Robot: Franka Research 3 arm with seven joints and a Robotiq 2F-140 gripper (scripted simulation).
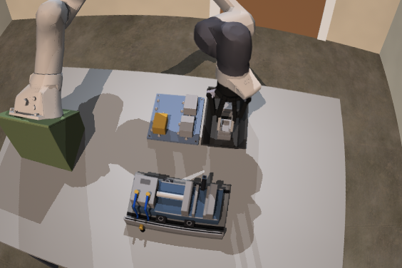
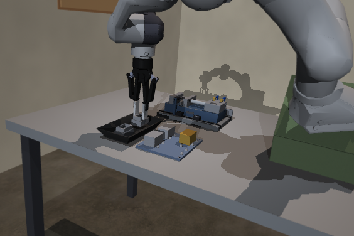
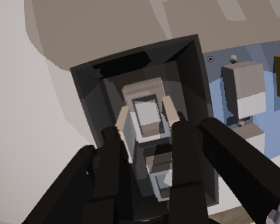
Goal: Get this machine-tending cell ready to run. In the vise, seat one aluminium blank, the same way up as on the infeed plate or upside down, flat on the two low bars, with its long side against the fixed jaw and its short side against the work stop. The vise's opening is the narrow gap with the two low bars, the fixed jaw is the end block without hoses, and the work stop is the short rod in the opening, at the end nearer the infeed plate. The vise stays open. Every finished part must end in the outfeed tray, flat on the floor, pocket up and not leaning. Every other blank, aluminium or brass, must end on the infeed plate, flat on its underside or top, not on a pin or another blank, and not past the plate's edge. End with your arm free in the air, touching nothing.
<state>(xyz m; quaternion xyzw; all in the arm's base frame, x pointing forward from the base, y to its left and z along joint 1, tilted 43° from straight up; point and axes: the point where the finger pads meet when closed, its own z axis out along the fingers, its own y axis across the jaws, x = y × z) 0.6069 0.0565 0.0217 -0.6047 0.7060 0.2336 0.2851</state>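
Right now the aluminium blank is 120 mm behind my hand, 60 mm below it and 20 mm to the left of it. Also, from my hand: brass blank: 210 mm behind, 60 mm below, 30 mm to the left; blue vise: 260 mm to the right, 140 mm behind, 40 mm below.
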